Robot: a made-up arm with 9 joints.
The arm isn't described. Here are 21 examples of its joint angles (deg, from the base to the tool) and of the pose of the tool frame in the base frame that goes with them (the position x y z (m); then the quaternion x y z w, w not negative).
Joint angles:
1: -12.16 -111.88 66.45 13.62 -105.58 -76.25 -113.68 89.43 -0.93
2: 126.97 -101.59 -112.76 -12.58 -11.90 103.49 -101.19 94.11 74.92
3: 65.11 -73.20 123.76 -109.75 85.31 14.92 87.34 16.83 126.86
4: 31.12 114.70 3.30 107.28 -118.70 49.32 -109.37 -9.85 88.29
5: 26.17 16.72 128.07 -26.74 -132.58 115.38 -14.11 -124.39 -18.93
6: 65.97 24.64 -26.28 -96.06 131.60 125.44 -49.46 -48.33 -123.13
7: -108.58 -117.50 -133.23 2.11 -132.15 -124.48 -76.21 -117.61 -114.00
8: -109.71 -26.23 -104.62 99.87 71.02 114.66 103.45 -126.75 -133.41
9: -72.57 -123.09 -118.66 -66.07 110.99 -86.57 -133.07 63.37 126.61
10: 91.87 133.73 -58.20 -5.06 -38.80 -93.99 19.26 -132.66 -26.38
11: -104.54 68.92 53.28 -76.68 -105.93 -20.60 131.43 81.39 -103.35
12: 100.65 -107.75 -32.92 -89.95 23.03 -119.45 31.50 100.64 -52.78
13: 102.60 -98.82 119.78 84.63 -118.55 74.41 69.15 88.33 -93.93
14: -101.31 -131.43 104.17 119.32 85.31 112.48 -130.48 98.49 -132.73
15: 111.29 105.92 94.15 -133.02 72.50 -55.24 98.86 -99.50 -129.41
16: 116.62 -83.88 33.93 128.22 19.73 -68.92 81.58 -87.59 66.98
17: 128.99 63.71 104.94 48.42 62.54 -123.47 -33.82 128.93 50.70
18: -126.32 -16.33 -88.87 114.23 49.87 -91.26 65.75 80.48 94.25
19: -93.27 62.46 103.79 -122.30 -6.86 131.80 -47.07 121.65 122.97
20: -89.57 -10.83 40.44 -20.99 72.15 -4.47 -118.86 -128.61 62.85
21: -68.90 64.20 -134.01 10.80 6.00 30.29 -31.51 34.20 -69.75
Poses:
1: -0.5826 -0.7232 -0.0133 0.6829 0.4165 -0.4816 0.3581
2: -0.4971 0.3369 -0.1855 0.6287 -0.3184 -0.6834 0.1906
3: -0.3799 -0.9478 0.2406 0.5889 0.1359 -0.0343 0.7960
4: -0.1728 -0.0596 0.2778 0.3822 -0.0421 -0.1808 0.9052
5: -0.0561 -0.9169 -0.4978 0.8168 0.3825 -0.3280 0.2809
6: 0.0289 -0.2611 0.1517 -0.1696 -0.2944 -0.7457 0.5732
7: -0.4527 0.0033 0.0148 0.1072 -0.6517 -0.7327 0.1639
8: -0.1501 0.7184 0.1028 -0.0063 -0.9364 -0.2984 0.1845
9: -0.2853 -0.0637 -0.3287 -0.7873 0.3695 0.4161 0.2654
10: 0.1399 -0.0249 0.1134 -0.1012 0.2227 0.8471 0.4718
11: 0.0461 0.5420 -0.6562 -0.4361 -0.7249 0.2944 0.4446
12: -0.6276 0.4271 -0.3890 -0.4483 0.7741 0.4066 0.1859
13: -0.5677 -0.0103 0.0872 0.4189 -0.8942 0.0417 0.1526
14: 0.2253 -0.5082 -0.4652 0.9643 0.1358 0.2269 0.0153
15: 0.8640 0.1472 0.4355 0.0570 0.2633 -0.5514 0.7896
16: 0.0397 -0.0560 0.4474 -0.5976 0.3468 -0.7228 0.0134
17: -0.3537 -0.2106 -0.0444 0.2693 -0.8363 0.2130 0.4275
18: 0.5242 0.5533 0.3720 -0.0250 0.8037 0.4428 0.3966
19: 0.2272 0.8315 -0.4310 -0.7168 0.1507 0.1313 0.6680
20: 0.3776 -0.1675 0.3704 0.3143 0.1228 0.7733 0.5369
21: 0.0892 0.0909 0.0488 -0.0802 0.4482 -0.8696 0.1912
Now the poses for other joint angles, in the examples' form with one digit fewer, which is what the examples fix.
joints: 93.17 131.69 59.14 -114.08 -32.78 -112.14 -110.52 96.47 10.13
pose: -0.058 0.782 0.435 -0.633 0.013 -0.005 0.774
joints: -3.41 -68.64 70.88 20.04 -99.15 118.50 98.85 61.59 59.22
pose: -0.652 0.175 -0.610 -0.788 -0.095 -0.043 0.606
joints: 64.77 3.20 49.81 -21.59 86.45 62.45 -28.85 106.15 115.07
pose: 0.149 -0.188 0.397 0.090 0.253 -0.062 0.961
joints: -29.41 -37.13 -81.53 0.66 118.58 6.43 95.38 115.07 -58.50
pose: -0.076 -0.198 -0.551 -0.914 -0.021 -0.295 0.277
